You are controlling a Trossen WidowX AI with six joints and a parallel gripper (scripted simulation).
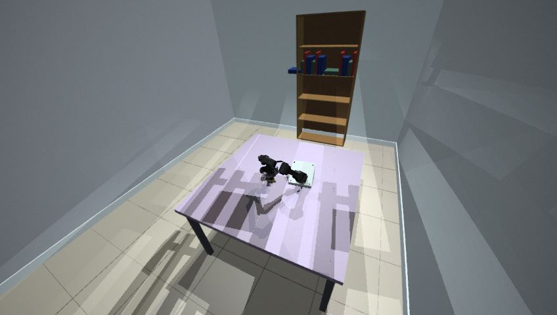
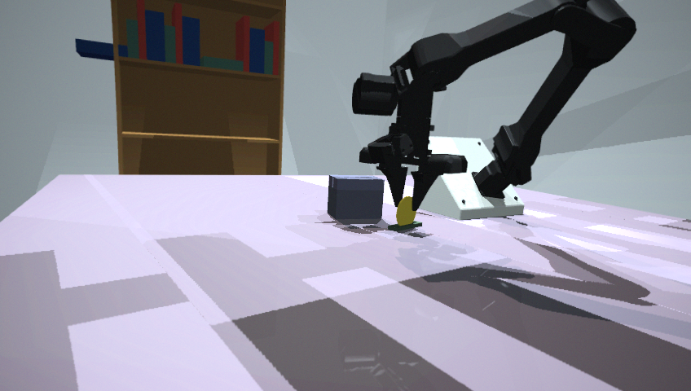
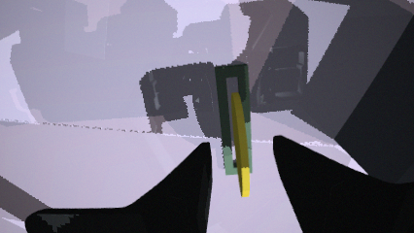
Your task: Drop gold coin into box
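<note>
My gripper tip is now 1 cm above the coin.
</note>
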